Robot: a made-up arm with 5 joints. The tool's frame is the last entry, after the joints.
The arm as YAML. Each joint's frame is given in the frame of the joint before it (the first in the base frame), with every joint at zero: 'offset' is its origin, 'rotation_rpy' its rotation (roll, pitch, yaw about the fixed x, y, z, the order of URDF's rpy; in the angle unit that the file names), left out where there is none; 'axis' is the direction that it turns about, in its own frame. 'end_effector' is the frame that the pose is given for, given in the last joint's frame.
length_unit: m
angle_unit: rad
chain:
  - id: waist
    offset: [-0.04, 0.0, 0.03]
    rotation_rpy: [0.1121, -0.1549, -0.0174]
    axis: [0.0, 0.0, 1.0]
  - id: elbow
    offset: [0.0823, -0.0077, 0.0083]
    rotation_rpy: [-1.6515, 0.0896, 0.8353]
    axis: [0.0, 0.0, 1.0]
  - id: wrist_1
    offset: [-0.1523, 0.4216, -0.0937]
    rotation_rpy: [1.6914, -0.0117, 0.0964]
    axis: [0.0, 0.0, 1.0]
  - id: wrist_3
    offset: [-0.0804, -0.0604, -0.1]
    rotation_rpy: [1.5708, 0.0, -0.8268]
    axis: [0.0, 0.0, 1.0]
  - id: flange
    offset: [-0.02, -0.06, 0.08]
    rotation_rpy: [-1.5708, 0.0, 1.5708]
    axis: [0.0, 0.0, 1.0]
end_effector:
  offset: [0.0, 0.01, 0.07]
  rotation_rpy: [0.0, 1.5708, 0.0]
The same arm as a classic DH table. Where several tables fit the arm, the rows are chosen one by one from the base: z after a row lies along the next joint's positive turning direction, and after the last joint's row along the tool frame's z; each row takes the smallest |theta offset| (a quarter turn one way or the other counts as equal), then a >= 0, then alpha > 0; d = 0 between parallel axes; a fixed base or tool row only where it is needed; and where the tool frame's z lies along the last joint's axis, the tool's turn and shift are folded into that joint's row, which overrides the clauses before.
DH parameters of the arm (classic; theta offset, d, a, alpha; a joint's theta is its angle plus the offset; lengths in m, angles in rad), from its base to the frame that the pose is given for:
base (fixed): -0.9577 -0.1393 -0.023 0.1909
waist: -1.3501 0.1753 -0.049 1.6512
elbow: 0.1877 -0.2131 0.1104 -1.6915
wrist_1: -0.8151 -0.5376 0.01 -1.5708
wrist_3: 1.5708 0.1801 0.06 1.5708
flange: -1.5708 0.09 0.01 1.5708
tool (fixed): -1.5708 0 0 0

